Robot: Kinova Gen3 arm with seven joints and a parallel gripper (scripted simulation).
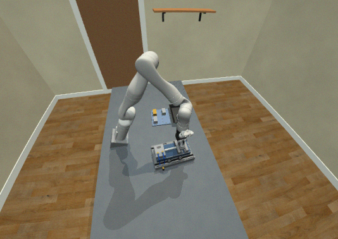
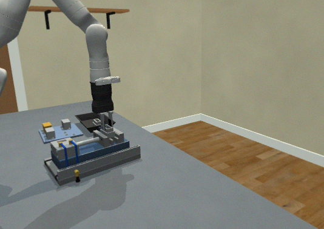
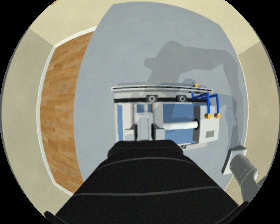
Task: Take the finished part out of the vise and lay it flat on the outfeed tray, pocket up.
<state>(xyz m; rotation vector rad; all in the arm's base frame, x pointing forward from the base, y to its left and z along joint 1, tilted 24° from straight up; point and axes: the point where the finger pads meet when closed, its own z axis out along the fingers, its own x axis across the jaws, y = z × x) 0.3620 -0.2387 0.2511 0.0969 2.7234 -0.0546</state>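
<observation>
My gripper is now 80 mm past the rail, 90 mm to the left of it and 90 mm above it. Also, from my hand: light blue fixture plate (40 mm behind, 380 mm to the left, 120 mm below).
</observation>
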